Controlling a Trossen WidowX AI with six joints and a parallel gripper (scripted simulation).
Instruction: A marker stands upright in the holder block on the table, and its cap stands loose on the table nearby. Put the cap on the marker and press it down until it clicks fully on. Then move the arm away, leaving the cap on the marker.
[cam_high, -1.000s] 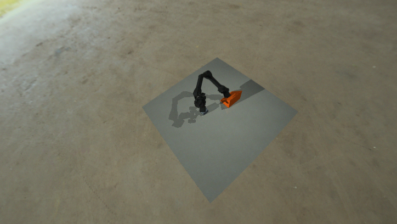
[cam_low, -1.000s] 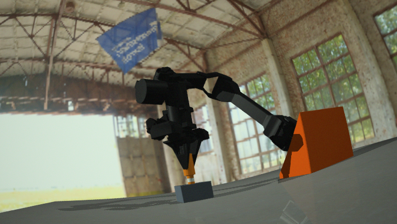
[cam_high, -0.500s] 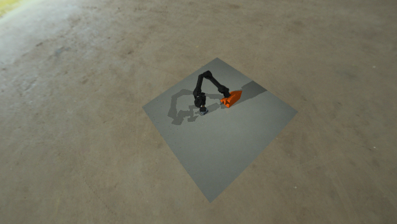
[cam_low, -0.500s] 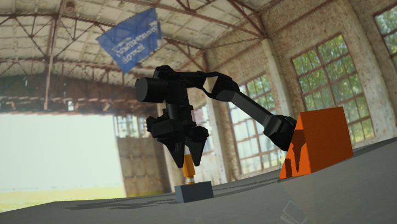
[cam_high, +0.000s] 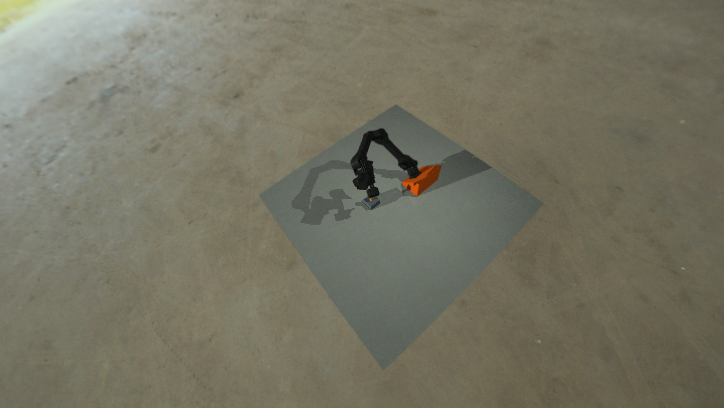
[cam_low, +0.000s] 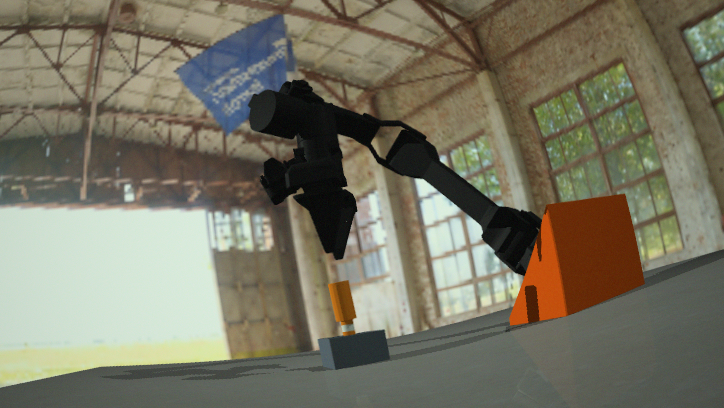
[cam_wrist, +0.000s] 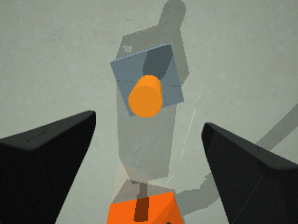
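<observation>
My gripper tip is 60 mm above the orange cap. From my gripper tip the other things lie so: grey holder block 130 mm below.
</observation>
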